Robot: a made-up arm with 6 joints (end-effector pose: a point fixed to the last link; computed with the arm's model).
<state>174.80 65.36 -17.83 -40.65 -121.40 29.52</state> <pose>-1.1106 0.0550 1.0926 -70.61 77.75 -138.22</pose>
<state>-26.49 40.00 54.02 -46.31 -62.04 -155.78</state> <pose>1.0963 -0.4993 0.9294 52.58 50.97 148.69</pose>
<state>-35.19 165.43 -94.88 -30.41 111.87 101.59</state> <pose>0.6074 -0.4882 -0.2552 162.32 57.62 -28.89</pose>
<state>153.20 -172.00 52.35 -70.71 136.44 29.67</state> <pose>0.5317 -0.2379 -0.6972 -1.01 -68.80 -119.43</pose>
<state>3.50 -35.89 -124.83 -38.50 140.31 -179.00</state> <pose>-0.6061 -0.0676 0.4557 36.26 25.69 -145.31</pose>
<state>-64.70 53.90 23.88 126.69 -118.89 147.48</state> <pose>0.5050 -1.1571 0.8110 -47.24 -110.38 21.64</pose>
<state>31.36 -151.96 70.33 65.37 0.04 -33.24</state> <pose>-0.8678 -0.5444 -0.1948 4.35 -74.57 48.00</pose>
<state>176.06 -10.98 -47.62 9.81 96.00 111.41</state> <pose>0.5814 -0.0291 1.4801 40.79 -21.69 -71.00</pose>
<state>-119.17 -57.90 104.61 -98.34 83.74 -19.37</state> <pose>0.0521 0.1724 1.1933 -79.31 -22.97 56.46</pose>
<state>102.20 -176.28 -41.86 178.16 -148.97 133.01</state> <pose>-0.0947 0.2229 -0.9222 69.63 -5.86 49.33</pose>
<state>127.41 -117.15 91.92 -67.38 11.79 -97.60</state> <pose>0.5901 -0.7570 0.6220 7.96 30.58 -43.01</pose>
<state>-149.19 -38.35 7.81 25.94 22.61 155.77</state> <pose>0.6327 0.3794 1.5670 7.99 22.01 22.24</pose>
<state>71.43 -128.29 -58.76 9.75 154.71 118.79</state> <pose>-0.1480 -0.5319 -0.6731 -30.26 -37.34 163.34</pose>
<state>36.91 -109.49 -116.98 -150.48 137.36 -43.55</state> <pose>-0.2364 -0.1614 -0.2785 6.05 -14.58 143.38</pose>
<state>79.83 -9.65 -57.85 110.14 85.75 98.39</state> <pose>-0.1920 -0.6279 1.3668 138.50 -29.10 -85.30</pose>
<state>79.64 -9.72 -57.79 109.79 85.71 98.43</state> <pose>-0.1942 -0.6281 1.3670 138.26 -29.40 -85.81</pose>
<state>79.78 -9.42 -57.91 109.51 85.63 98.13</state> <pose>-0.1917 -0.6238 1.3697 138.05 -29.01 -86.19</pose>
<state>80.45 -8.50 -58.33 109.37 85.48 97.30</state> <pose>-0.1820 -0.6119 1.3766 137.90 -27.52 -86.31</pose>
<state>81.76 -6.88 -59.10 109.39 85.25 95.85</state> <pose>-0.1645 -0.5910 1.3875 137.78 -24.72 -86.13</pose>
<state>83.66 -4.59 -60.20 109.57 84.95 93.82</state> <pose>-0.1410 -0.5605 1.4016 137.60 -20.72 -85.68</pose>
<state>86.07 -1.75 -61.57 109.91 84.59 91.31</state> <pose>-0.1145 -0.5213 1.4169 137.26 -15.72 -84.97</pose>
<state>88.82 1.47 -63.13 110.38 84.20 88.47</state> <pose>-0.0886 -0.4751 1.4317 136.71 -10.08 -84.07</pose>
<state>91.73 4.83 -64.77 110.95 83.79 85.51</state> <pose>-0.0663 -0.4254 1.4441 135.88 -4.18 -83.05</pose>
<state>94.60 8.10 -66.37 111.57 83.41 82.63</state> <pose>-0.0495 -0.3761 1.4533 134.85 1.55 -81.98</pose>
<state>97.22 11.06 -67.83 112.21 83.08 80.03</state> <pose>-0.0385 -0.3310 1.4591 133.72 6.70 -80.92</pose>
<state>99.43 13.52 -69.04 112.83 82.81 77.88</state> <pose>-0.0323 -0.2936 1.4622 132.64 11.00 -79.93</pose>
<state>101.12 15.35 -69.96 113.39 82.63 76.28</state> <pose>-0.0294 -0.2661 1.4632 131.79 14.26 -79.07</pose>
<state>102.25 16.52 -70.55 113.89 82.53 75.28</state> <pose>-0.0282 -0.2488 1.4632 131.23 16.42 -78.31</pose>
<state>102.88 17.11 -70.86 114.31 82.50 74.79</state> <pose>-0.0276 -0.2403 1.4628 131.00 17.65 -77.70</pose>
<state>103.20 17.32 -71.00 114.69 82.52 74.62</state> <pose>-0.0270 -0.2377 1.4622 131.00 18.32 -77.16</pose>
